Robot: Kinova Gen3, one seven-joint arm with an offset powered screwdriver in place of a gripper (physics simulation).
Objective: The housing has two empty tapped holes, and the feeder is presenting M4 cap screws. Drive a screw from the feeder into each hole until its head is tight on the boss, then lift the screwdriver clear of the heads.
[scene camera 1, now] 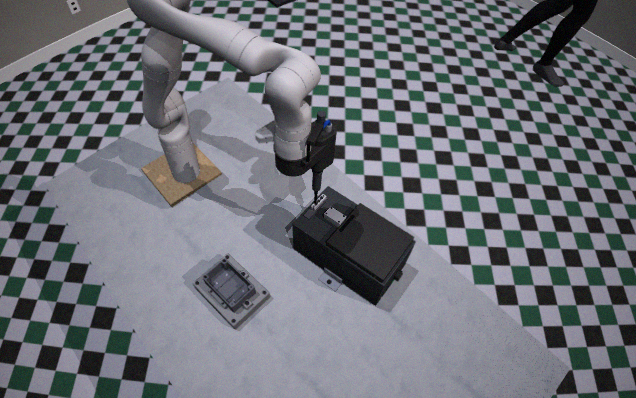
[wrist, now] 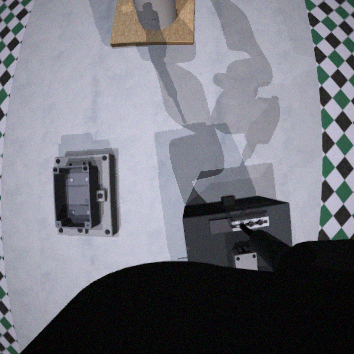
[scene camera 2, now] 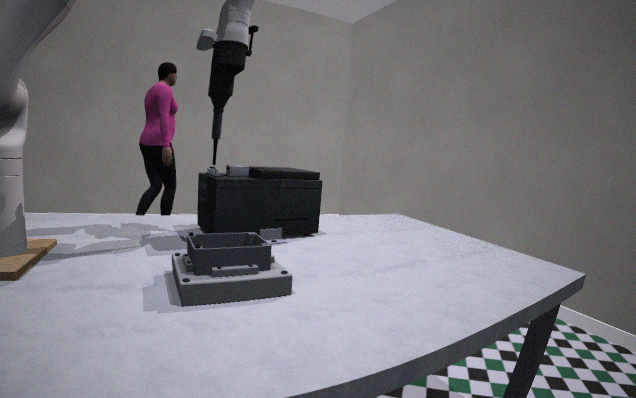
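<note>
The black feeder (scene camera 1: 372, 241) (scene camera 2: 260, 207) (wrist: 210, 242) stands on the table, with a pale strip (scene camera 1: 320, 200) (wrist: 260, 221) of several dark-centred screws on its top. My screwdriver (scene camera 1: 315, 202) (scene camera 2: 214, 164) (wrist: 243, 226) points down, its bit tip at the strip, over its left part in the wrist view. I cannot tell whether the tip touches a screw or holds one. The dark grey open-topped housing (scene camera 1: 246, 299) (scene camera 2: 230, 260) (wrist: 94, 200) sits on a lighter grey base plate (scene camera 2: 240, 295) (wrist: 109, 175), well apart from the screwdriver. Its holes are too small to tell empty from filled.
A white block (scene camera 1: 335, 215) (scene camera 2: 237, 171) (wrist: 246, 261) and a raised black lid (scene camera 1: 372, 240) (scene camera 2: 285, 173) are on the feeder's top. A small bracket (scene camera 1: 330, 280) (scene camera 2: 271, 233) lies at its foot. The arm's base stands on a wooden board (scene camera 1: 172, 195) (wrist: 125, 37). A person (scene camera 2: 159, 115) stands beyond the table.
</note>
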